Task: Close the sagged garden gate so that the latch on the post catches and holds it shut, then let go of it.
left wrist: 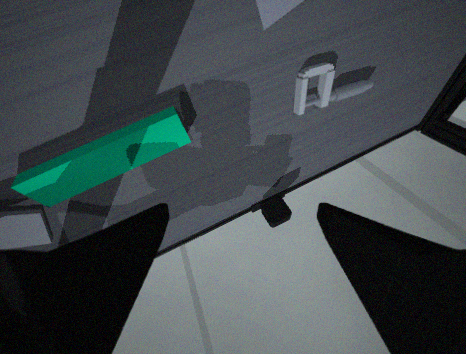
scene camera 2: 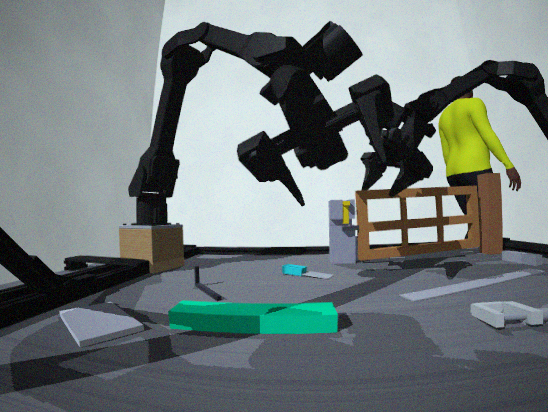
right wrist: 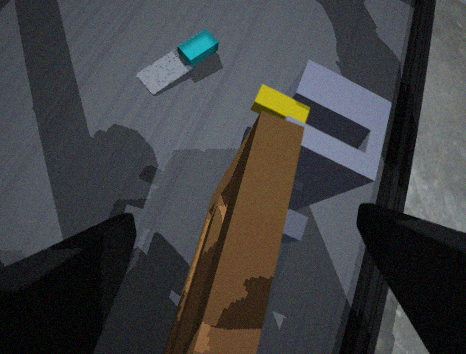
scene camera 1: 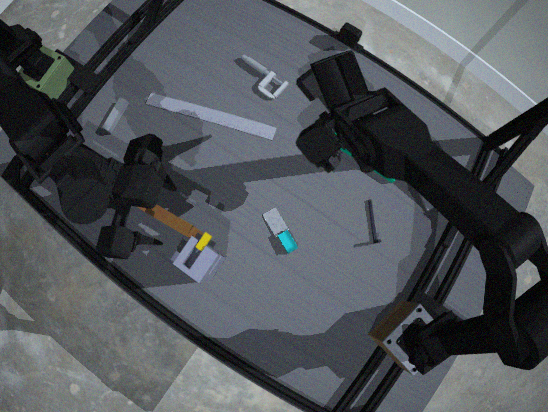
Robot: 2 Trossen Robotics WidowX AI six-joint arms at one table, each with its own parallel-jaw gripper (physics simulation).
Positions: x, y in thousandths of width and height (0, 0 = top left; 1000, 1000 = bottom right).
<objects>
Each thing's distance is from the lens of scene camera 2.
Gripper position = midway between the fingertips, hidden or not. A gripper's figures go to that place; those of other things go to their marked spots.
my left gripper (scene camera 2: 627, 448): 0.27 m
my right gripper (scene camera 2: 685, 470): 0.61 m
grey latch post (scene camera 2: 627, 596): 0.60 m
</objects>
